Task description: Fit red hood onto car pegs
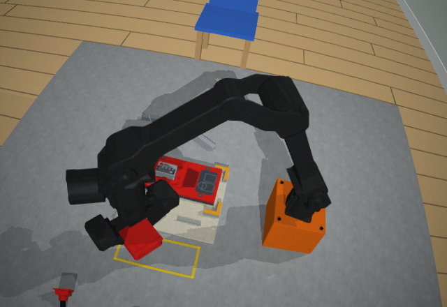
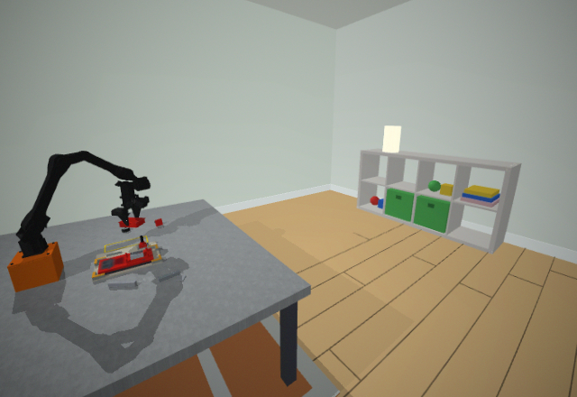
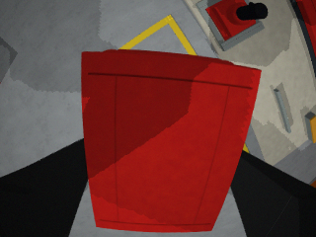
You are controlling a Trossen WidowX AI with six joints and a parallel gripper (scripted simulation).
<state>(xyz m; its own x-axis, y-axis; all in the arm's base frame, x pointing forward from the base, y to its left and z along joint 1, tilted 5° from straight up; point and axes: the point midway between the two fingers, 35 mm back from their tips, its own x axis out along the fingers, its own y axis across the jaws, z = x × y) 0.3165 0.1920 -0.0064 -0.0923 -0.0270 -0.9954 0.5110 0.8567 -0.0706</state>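
My gripper tip is 200 mm to the left of the beige jig plate and 90 mm above it. Also, from my gripper tip: red hood 10 mm above; then grey bar 10 mm behind, 400 mm to the right, 90 mm below.
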